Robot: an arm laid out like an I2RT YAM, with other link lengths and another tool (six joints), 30 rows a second.
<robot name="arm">
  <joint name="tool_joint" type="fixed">
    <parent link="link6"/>
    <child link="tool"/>
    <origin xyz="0.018 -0.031 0.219" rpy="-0.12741 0 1.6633"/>
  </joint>
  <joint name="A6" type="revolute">
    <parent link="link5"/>
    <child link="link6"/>
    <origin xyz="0.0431 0 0.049" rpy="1.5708 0 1.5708"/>
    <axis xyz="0 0 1"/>
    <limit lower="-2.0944" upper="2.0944"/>
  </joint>
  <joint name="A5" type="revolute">
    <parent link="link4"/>
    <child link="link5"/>
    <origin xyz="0.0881 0.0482 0.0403" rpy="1.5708 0 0"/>
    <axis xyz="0 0 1"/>
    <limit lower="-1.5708" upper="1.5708"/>
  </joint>
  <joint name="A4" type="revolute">
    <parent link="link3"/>
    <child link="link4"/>
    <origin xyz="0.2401 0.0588 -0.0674"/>
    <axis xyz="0 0 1"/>
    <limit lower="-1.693" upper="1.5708"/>
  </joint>
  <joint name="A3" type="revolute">
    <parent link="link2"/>
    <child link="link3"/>
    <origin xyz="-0.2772 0 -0.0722" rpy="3.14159 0 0"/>
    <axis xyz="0 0 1"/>
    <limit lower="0" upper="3.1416"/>
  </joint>
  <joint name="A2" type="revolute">
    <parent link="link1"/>
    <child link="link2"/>
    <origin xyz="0.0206 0.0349 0.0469" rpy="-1.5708 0 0"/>
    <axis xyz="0 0 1"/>
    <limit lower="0" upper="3.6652"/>
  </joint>
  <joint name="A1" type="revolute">
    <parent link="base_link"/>
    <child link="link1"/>
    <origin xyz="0 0 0.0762"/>
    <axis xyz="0 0 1"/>
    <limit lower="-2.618" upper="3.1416"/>
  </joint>
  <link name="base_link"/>
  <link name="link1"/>
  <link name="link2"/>
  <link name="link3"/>
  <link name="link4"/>
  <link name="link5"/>
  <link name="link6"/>
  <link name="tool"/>
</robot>
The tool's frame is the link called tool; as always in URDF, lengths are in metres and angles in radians.
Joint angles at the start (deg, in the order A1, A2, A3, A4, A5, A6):
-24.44, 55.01, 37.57, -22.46, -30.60, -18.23
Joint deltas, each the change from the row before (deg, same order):
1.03, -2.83, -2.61, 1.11, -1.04, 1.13
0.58, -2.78, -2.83, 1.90, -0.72, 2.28
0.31, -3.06, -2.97, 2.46, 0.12, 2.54
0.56, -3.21, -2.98, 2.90, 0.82, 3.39
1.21, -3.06, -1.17, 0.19, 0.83, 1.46
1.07, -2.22, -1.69, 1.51, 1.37, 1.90
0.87, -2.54, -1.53, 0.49, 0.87, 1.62
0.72, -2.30, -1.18, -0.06, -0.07, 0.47
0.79, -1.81, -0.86, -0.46, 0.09, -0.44
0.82, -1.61, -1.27, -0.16, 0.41, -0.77
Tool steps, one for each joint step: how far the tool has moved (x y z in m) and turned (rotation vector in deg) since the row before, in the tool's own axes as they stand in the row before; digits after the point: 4 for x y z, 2 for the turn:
0.0037, 0.0143, -0.0002, -1.62, -1.15, -0.26
0.0027, 0.0085, -0.0011, -0.90, -1.69, 0.79
0.0006, 0.0030, -0.0032, 0.16, -2.17, 0.76
-0.0016, 0.0010, -0.0038, 0.58, -2.63, 1.16
-0.0031, 0.0073, -0.0041, -0.14, -1.45, -0.32
-0.0016, 0.0016, -0.0021, 0.46, -1.55, 0.25
0.0008, 0.0032, -0.0028, 0.08, -1.19, 0.41
0.0015, 0.0068, -0.0020, -0.75, -0.72, -0.40
0.0029, 0.0062, -0.0010, -0.64, -0.14, -0.98
0.0059, 0.0041, 0.0001, -0.34, 0.15, -1.14

